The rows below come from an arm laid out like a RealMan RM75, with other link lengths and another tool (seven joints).
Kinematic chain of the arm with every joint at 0, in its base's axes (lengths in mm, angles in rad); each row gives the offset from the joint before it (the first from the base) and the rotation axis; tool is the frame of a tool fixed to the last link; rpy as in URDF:
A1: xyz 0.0 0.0 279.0 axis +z
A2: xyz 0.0 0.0 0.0 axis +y
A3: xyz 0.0 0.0 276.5 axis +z
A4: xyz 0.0 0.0 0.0 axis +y
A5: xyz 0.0 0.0 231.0 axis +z
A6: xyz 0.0 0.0 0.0 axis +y
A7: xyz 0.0 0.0 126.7 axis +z
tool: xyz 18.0 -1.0 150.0 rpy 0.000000 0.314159 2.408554
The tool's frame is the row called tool.
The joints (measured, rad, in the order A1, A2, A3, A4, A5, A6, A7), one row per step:
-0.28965, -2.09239, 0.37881, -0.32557, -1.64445, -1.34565, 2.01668
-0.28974, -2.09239, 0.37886, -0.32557, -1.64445, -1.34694, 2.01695
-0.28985, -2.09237, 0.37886, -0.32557, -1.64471, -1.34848, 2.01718
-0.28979, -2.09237, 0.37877, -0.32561, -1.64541, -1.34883, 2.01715
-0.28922, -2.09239, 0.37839, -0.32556, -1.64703, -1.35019, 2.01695
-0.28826, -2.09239, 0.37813, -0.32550, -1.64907, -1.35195, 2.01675
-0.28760, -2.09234, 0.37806, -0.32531, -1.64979, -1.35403, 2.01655
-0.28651, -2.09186, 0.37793, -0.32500, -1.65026, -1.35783, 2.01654
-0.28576, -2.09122, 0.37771, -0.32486, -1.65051, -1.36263, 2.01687
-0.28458, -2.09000, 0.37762, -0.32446, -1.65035, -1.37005, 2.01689
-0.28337, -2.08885, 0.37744, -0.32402, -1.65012, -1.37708, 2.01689
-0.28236, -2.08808, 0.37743, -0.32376, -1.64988, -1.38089, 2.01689
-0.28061, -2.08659, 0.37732, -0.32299, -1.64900, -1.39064, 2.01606
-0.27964, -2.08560, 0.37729, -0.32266, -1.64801, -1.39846, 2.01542
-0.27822, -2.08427, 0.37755, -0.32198, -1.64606, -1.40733, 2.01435
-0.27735, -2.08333, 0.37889, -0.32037, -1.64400, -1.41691, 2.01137
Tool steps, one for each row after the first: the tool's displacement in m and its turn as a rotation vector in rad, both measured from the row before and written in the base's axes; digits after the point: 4 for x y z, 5 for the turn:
0.0003, 0.0001, 0.0002, 0.00082, -0.00037, -0.00104
0.0003, 0.0001, 0.0003, 0.00119, -0.00054, -0.00098
-0.0001, 0.0001, 0.0002, 0.00074, -0.00030, 0.00042
-0.0002, 0.0001, 0.0006, 0.00223, -0.00102, 0.00116
-0.0003, 0.0000, 0.0007, 0.00267, -0.00118, 0.00154
0.0000, 0.0000, 0.0006, 0.00189, -0.00102, -0.00006
0.0001, -0.0001, 0.0011, 0.00305, -0.00114, -0.00098
0.0004, 0.0000, 0.0013, 0.00365, -0.00130, -0.00216
0.0006, 0.0000, 0.0019, 0.00509, -0.00196, -0.00370
0.0006, 0.0000, 0.0019, 0.00486, -0.00183, -0.00344
0.0001, -0.0002, 0.0010, 0.00253, -0.00080, -0.00165
0.0009, -0.0002, 0.0024, 0.00606, -0.00315, -0.00492
0.0010, -0.0001, 0.0017, 0.00443, -0.00290, -0.00454
0.0011, -0.0004, 0.0019, 0.00429, -0.00301, -0.00555
0.0015, -0.0003, 0.0018, 0.00349, -0.00436, -0.00673

